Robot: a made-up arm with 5 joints. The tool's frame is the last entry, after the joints. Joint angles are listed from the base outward. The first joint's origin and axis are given. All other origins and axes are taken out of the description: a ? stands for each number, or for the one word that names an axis. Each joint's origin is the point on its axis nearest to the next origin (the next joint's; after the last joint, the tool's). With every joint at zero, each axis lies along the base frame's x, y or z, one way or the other. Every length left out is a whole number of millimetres.
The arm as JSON. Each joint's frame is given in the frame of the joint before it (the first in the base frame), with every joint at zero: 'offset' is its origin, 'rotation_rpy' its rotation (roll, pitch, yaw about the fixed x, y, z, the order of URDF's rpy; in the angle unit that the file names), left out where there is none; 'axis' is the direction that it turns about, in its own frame. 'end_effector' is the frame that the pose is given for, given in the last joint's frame.
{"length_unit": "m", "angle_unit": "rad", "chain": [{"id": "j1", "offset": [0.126, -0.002, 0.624], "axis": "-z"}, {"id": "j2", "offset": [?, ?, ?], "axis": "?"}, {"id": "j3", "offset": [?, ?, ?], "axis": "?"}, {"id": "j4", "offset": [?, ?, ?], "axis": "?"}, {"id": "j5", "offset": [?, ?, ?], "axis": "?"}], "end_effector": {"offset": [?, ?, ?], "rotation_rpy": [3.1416, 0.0, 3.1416]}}
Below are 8 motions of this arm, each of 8 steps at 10 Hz.
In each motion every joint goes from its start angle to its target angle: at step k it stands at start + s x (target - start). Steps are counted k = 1, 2, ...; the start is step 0. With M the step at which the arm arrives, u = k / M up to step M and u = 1 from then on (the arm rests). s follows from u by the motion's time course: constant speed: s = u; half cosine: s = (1 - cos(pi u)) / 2; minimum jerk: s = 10 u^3 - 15 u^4 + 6 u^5.
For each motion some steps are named. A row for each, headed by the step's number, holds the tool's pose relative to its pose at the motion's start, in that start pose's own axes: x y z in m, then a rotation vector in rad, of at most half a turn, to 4 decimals.
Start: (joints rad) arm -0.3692 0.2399 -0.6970 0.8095 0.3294
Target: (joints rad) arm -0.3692 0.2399 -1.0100 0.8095 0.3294
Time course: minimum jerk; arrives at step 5
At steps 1, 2, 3, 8:
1: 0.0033 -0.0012 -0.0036 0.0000 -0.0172 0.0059
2: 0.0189 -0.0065 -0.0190 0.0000 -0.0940 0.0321
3: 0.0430 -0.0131 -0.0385 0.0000 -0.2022 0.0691
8: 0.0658 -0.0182 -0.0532 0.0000 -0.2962 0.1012

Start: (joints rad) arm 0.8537 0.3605 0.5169 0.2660 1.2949
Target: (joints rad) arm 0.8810 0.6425 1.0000 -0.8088 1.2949
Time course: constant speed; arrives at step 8
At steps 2, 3, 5, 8:
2: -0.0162 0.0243 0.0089 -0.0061 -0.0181 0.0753
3: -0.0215 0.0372 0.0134 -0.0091 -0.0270 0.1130
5: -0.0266 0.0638 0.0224 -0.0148 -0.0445 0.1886
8: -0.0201 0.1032 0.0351 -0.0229 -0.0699 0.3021

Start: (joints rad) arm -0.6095 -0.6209 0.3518 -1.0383 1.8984
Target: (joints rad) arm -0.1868 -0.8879 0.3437 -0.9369 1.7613
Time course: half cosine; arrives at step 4
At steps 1, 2, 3, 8:
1: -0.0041 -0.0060 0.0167 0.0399 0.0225 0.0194
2: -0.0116 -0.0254 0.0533 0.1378 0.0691 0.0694
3: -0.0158 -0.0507 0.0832 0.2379 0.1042 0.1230
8: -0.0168 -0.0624 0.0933 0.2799 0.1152 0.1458

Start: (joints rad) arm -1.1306 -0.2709 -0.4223 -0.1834 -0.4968
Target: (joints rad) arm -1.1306 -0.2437 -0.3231 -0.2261 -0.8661
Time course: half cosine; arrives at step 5
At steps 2, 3, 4, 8:
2: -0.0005 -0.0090 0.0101 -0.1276 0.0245 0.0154
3: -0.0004 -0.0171 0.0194 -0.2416 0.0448 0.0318
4: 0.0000 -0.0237 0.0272 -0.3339 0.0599 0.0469
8: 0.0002 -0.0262 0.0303 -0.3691 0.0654 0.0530

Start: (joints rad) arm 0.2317 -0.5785 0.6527 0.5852 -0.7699
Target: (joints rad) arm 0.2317 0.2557 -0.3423 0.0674 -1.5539
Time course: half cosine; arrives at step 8
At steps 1, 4, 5, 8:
1: -0.0005 0.0033 -0.0044 -0.0298 -0.0183 -0.0183
4: -0.0096 0.0388 -0.0506 -0.3882 -0.1942 -0.2809
5: -0.0149 0.0504 -0.0654 -0.5319 -0.2400 -0.4097
8: -0.0244 0.0652 -0.0836 -0.7531 -0.2766 -0.6384

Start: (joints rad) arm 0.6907 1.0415 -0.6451 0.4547 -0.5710
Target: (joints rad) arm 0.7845 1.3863 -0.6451 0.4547 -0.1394
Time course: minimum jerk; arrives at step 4
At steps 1, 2, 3, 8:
1: -0.0076 -0.0083 0.0075 0.0373 0.0272 0.0240
2: -0.0329 -0.0410 0.0390 0.1774 0.1420 0.1020
3: -0.0520 -0.0743 0.0749 0.3125 0.2716 0.1565
8: -0.0559 -0.0829 0.0849 0.3467 0.3075 0.1666

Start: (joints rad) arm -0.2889 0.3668 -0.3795 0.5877 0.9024
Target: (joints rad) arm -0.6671 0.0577 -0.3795 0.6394 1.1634
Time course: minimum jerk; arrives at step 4
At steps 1, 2, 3, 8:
1: 0.0082 0.0047 -0.0163 0.0479 -0.0425 0.0009
2: 0.0457 0.0247 -0.0727 0.2225 -0.2091 0.0121
3: 0.0917 0.0466 -0.1184 0.3819 -0.3811 0.0353
8: 0.1049 0.0523 -0.1283 0.4207 -0.4268 0.0434

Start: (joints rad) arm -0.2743 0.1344 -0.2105 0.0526 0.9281
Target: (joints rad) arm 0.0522 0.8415 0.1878 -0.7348 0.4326
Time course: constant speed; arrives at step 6
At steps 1, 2, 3, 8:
1: -0.0134 0.0223 0.0448 -0.0827 0.0757 -0.0067
2: -0.0180 0.0450 0.0910 -0.1681 0.1519 -0.0071
3: -0.0138 0.0678 0.1368 -0.2558 0.2282 -0.0011
8: 0.0464 0.1343 0.2548 -0.5312 0.4548 0.0549

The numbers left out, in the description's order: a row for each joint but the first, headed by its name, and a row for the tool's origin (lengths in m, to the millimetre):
j2: xyz 0.055 -0.019 0.0, axis +y
j3: xyz 0.027 0.0 0.099, axis +y
j4: xyz 0.196 0.0 0.021, axis +y
j5: xyz 0.091 0.0 0.001, axis -x
tool: xyz 0.0 0.005 0.026

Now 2 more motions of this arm.
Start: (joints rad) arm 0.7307 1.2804 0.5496 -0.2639 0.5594
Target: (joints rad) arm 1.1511 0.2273 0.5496 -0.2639 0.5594
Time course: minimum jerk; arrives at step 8
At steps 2, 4, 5, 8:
2: 0.0117 -0.0226 -0.0214 -0.0435 -0.0910 0.0600
4: 0.0848 -0.1149 -0.0741 -0.2050 -0.4148 0.3261
5: 0.1425 -0.1635 -0.0812 -0.2892 -0.5794 0.5016
8: 0.2235 -0.2100 -0.0683 -0.3795 -0.7605 0.7393

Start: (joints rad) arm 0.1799 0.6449 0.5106 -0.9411 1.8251
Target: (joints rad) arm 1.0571 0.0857 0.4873 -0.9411 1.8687
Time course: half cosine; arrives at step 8
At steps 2, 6, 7, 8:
2: -0.0038 -0.0126 0.0473 -0.0156 0.1441 0.0501
6: 0.0857 -0.0610 0.2683 0.0606 0.8556 0.2524
7: 0.1136 -0.0678 0.2945 0.0945 0.9638 0.2749
8: 0.1240 -0.0703 0.3029 0.1078 1.0016 0.2821

